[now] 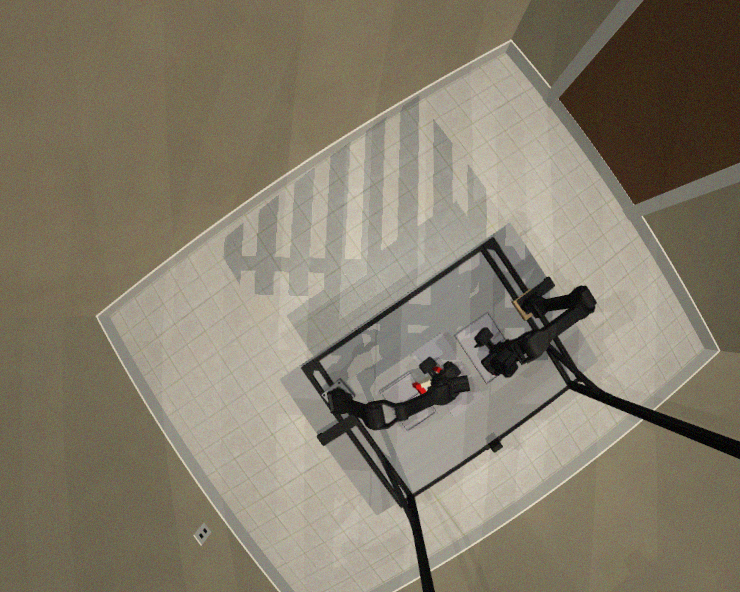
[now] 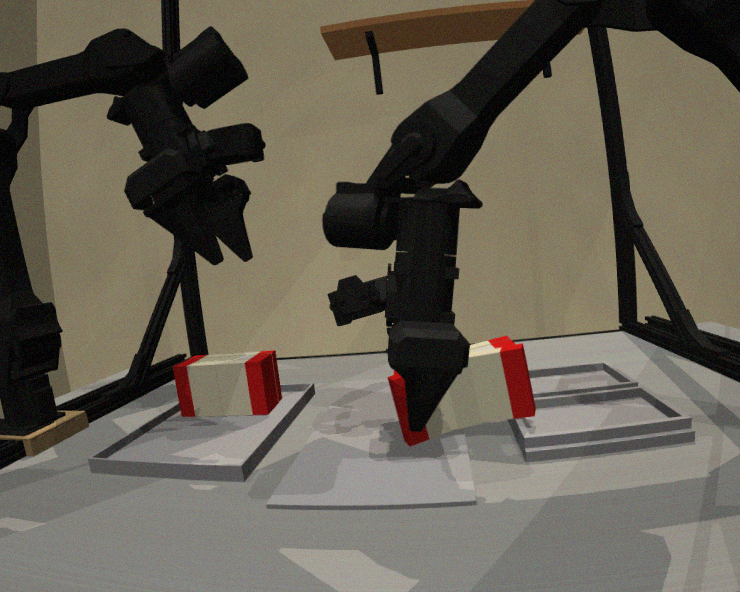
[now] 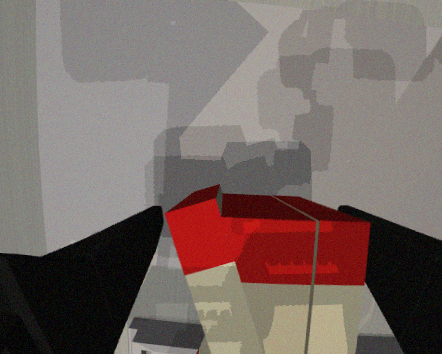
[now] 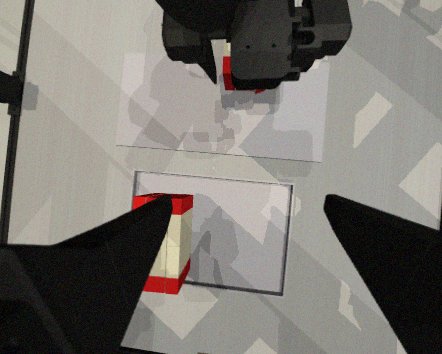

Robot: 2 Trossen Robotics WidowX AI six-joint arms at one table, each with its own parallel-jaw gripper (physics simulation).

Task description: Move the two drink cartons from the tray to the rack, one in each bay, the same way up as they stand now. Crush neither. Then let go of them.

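Places are measured from the left arm's base along level axes (x up, y left, z back), in metres.
Pixels of known places: left gripper, fingertip midpoint: (image 1: 438, 373) (image 2: 412, 412) (image 3: 249, 214); right gripper, fingertip midpoint: (image 1: 482, 356) (image 2: 235, 261) (image 4: 247, 201); left arm's base at its link origin: (image 1: 338, 396); right arm's base at its link origin: (image 1: 528, 304) (image 2: 31, 422).
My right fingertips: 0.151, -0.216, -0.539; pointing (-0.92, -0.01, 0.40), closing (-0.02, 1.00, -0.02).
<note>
Ahead of a thing's pixels: the offset from my right fingertips to its middle, as dx, dy, dz. "pt": to the spot under its first point. Level surfaces: height alone.
One red-and-cream drink carton @(pt -0.145, -0.075, -0.055) (image 2: 228, 383) (image 4: 174, 242) lies on its side in the grey tray @(-0.186, -0.050, -0.067) (image 2: 162, 468) (image 4: 286, 239). The other carton @(-0.148, +0.019, +0.212) (image 2: 488, 384) (image 3: 272, 253) (image 1: 422, 385) lies tilted, its far end up on the rim of the two-bay rack @(-0.184, -0.003, +0.341) (image 2: 585, 436) and its near red end down on the table. My left gripper (image 2: 421, 414) (image 3: 249, 214) (image 1: 437, 371) is open, with one finger on each side of that low red end. My right gripper (image 2: 223, 247) (image 4: 247, 201) (image 1: 481, 338) is open and empty, high above the tray.
A thin flat grey mat @(dx -0.190) (image 2: 368, 482) (image 4: 300, 116) lies between the tray and the rack. Black frame posts (image 2: 611, 176) stand at the table's corners, and a brown board (image 2: 426, 26) hangs at the back.
</note>
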